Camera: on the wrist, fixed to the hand. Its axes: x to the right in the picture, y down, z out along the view.
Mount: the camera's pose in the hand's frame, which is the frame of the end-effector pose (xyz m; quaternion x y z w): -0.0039 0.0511 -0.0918 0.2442 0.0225 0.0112 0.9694
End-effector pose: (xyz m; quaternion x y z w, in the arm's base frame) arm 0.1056 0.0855 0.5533 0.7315 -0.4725 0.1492 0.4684
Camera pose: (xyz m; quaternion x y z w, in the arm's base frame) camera 0.0817 0.1576 0.6260 0.8148 -0.4193 0.2817 0.2844
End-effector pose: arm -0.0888 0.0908 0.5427 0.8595 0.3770 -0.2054 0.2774
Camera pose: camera -0.0391 0.1180 0.6313 0.9098 0.3119 -0.2687 0.0528
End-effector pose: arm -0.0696 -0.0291 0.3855 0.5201 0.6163 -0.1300 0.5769
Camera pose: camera -0.0828 0.0605 0.4389 0.6549 0.5728 -0.2584 0.4198
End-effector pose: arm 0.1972 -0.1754 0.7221 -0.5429 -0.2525 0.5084 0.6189
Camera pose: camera 0.2570 -0.2225 0.6496 -0.3894 -0.1006 0.5492 0.7325
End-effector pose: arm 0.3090 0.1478 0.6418 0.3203 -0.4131 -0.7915 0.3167
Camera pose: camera 0.3940 0.0860 0.6449 0.4010 -0.5902 -0.6556 0.2469
